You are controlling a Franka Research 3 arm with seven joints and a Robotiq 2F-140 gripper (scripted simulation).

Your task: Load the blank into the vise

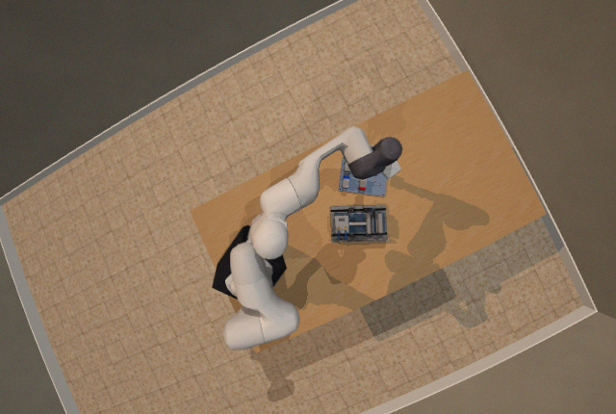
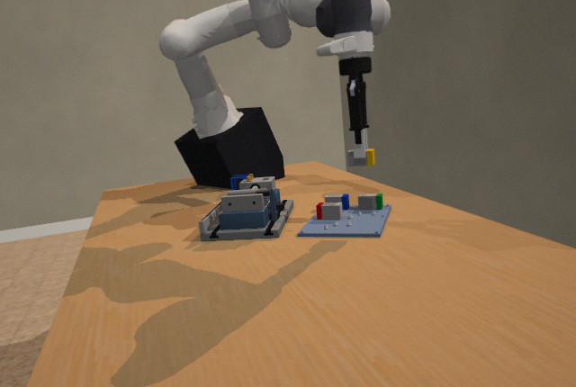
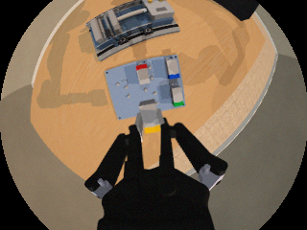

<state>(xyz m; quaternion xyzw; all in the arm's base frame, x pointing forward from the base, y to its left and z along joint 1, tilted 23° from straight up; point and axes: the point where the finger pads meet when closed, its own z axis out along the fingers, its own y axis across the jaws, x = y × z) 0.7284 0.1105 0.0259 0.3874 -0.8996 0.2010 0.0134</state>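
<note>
Now: the yellow-ended blank 40 mm below my hand. The rest, counted from my hand: infeed plate: 30 mm behind, 30 mm to the right, 190 mm below; red-ended blank: 60 mm behind, 60 mm to the right, 170 mm below; green-ended blank: 60 mm behind, 60 mm to the left, 170 mm below.
</note>
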